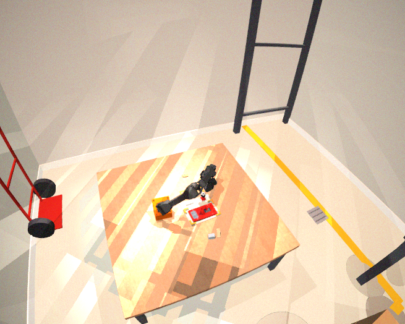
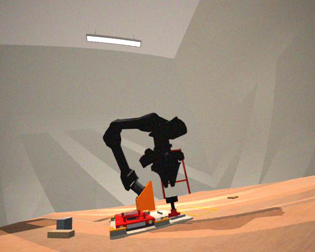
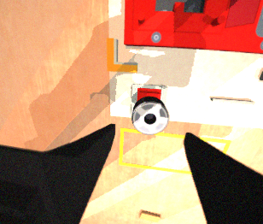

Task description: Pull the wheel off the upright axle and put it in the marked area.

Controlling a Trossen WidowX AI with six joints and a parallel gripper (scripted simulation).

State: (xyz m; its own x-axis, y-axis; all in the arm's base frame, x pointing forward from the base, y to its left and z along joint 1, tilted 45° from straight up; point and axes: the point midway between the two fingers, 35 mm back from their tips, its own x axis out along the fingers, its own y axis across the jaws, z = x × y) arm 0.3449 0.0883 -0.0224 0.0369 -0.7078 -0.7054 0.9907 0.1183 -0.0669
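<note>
Right now the wheel is 40 mm below my gripper tip. The rest, counted from my gripper tip: wooden chip (290 mm to the left, 100 mm below, 80 mm behind); upright axle (70 mm below).
</note>
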